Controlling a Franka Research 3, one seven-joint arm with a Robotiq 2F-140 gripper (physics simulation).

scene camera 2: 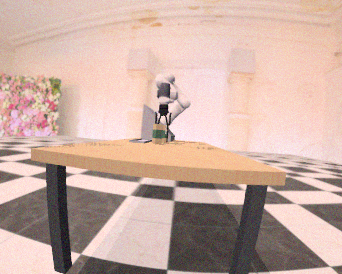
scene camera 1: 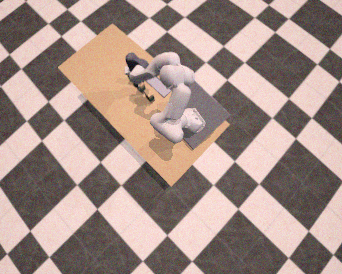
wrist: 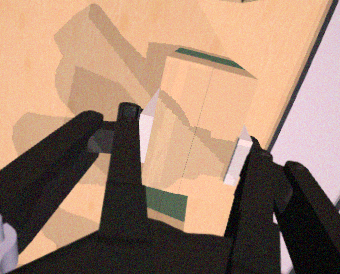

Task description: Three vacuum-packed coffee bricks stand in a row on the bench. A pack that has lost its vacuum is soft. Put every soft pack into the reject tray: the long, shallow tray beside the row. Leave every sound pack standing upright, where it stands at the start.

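The middle coffee pack stands upright, with a tan top and green band. My gripper points down and is shut on it, with a pale pad against each side. A neighbouring pack partly shows at the bottom of the wrist view. One end pack shows in scene camera 1. In scene camera 2 a tan and green pack stands upright in front of the fingers and hides part of them. The long, shallow reject tray lies beside the row. Softness cannot be told by sight.
The wooden bench carries the row and tray. A dark grey plate lies under the arm's base. A grey upright panel stands behind the tray in scene camera 2. The arm covers part of the row from above.
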